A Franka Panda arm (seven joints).
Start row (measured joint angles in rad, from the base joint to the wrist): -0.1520, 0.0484, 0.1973, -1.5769, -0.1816, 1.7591, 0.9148
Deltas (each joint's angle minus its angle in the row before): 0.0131, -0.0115, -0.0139, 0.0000, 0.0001, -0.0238, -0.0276; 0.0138, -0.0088, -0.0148, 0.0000, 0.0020, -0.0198, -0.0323; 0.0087, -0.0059, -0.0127, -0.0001, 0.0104, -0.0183, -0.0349; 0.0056, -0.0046, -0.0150, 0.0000, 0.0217, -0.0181, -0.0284; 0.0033, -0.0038, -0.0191, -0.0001, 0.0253, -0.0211, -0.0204; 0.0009, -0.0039, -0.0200, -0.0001, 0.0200, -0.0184, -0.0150; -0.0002, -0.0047, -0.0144, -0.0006, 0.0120, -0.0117, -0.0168; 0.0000, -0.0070, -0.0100, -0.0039, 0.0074, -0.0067, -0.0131; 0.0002, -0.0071, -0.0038, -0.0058, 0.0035, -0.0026, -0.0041; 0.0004, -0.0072, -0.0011, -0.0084, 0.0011, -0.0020, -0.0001; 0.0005, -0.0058, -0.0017, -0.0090, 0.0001, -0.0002, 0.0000
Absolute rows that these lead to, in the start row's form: -0.1389, 0.0369, 0.1834, -1.5769, -0.1815, 1.7353, 0.8872; -0.1251, 0.0281, 0.1686, -1.5769, -0.1795, 1.7155, 0.8549; -0.1164, 0.0222, 0.1559, -1.5770, -0.1691, 1.6972, 0.8200; -0.1108, 0.0176, 0.1409, -1.5770, -0.1474, 1.6791, 0.7916; -0.1075, 0.0138, 0.1218, -1.5771, -0.1221, 1.6580, 0.7712; -0.1066, 0.0099, 0.1018, -1.5772, -0.1021, 1.6396, 0.7562; -0.1068, 0.0052, 0.0874, -1.5778, -0.0901, 1.6279, 0.7394; -0.1068, -0.0018, 0.0774, -1.5817, -0.0827, 1.6212, 0.7263; -0.1066, -0.0089, 0.0736, -1.5875, -0.0792, 1.6186, 0.7222; -0.1062, -0.0161, 0.0725, -1.5959, -0.0781, 1.6166, 0.7221; -0.1057, -0.0219, 0.0708, -1.6049, -0.0780, 1.6164, 0.7221
